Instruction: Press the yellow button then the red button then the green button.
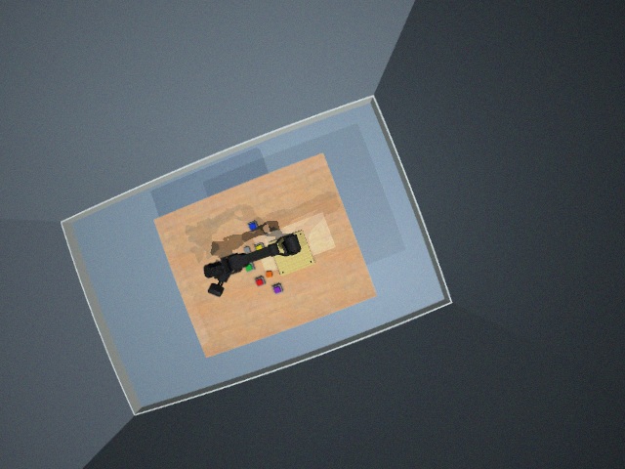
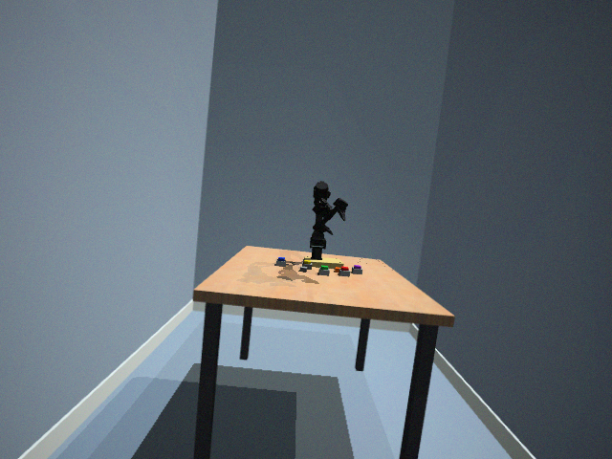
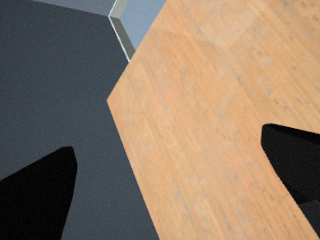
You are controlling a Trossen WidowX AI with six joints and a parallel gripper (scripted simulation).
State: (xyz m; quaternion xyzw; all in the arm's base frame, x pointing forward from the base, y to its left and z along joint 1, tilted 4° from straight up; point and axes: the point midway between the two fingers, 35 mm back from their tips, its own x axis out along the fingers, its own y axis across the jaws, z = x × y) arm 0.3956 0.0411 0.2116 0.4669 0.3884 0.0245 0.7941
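Right now my gripper tip is 22 cm past the yellow button, 11 cm to the left of it and 20 cm above it. From my gripper tip the other things lie so: grey block (15 cm behind, 12 cm to the right, 23 cm below); then green button (12 cm behind, 3 cm to the right, 20 cm below); then red button (15 cm behind, 8 cm to the left, 20 cm below).
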